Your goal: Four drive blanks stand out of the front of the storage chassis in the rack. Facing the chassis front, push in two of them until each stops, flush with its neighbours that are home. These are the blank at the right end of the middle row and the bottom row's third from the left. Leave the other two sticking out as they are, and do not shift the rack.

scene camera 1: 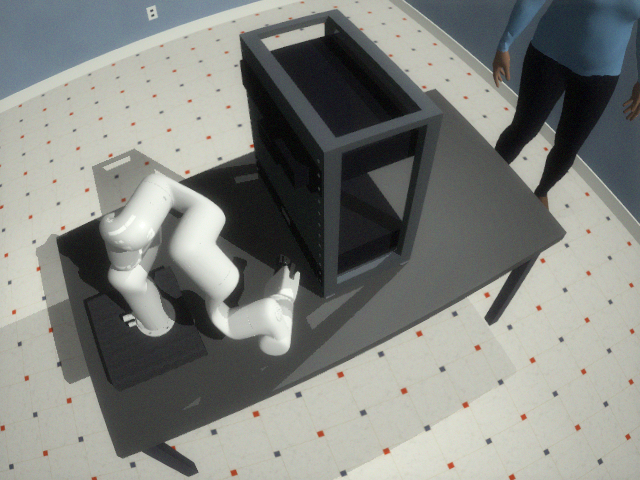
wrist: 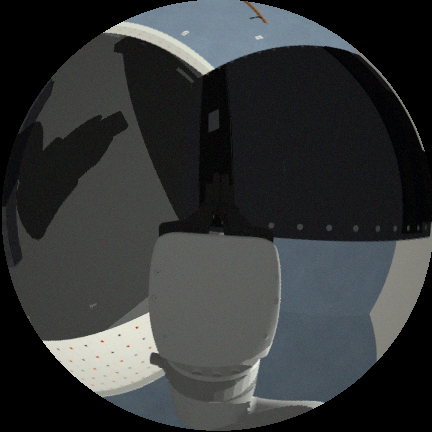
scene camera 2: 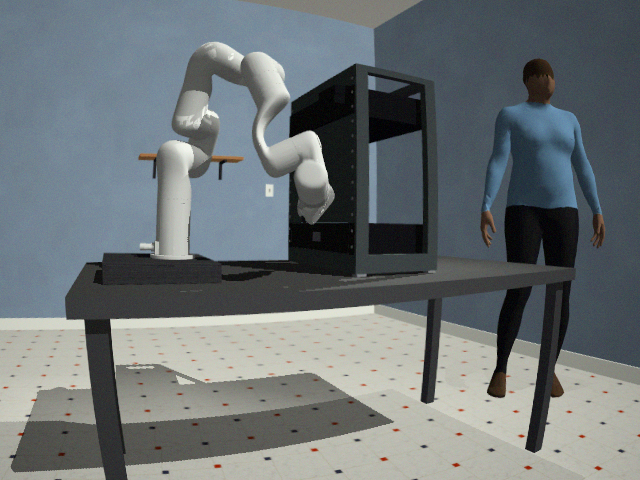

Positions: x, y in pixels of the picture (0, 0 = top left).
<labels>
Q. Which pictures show the rack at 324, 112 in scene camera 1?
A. Scene camera 1, the wrist view and scene camera 2: all of them.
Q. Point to a rack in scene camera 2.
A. At 346, 116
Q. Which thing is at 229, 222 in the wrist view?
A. My gripper.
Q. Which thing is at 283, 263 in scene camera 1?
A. My gripper.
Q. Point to a rack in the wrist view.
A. At 312, 151
</labels>
